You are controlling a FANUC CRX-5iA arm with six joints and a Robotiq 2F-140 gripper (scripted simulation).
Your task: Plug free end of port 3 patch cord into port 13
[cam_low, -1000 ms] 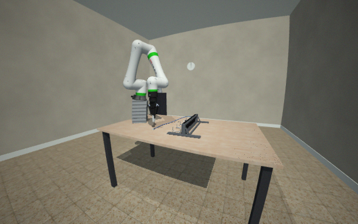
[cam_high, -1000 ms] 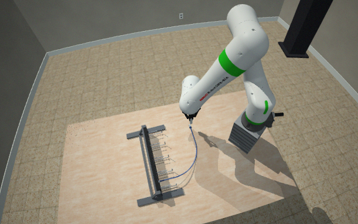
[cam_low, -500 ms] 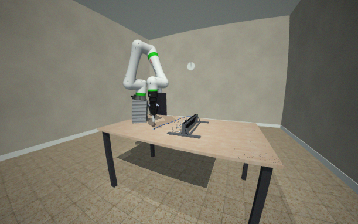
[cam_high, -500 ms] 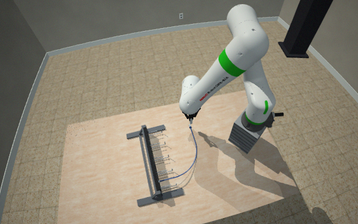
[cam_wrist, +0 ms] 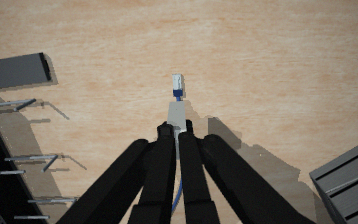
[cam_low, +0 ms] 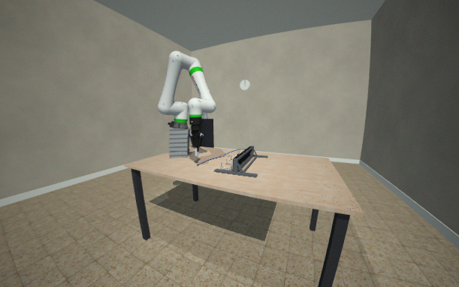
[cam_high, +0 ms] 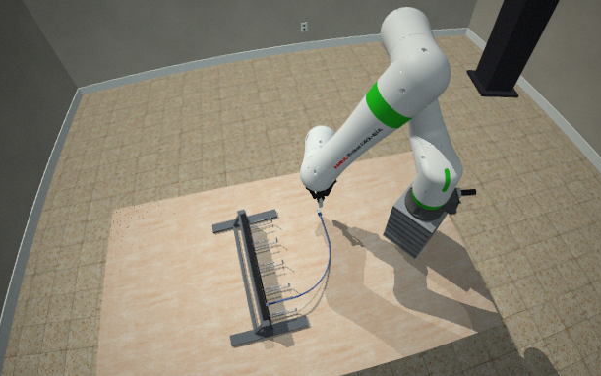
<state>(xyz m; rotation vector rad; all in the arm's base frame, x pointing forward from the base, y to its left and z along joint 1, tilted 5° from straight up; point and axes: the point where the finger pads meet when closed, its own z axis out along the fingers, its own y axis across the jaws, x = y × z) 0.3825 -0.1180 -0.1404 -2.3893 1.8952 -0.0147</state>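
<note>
My gripper is now 110 mm above the free-end plug and 20 mm to the left of it.
</note>
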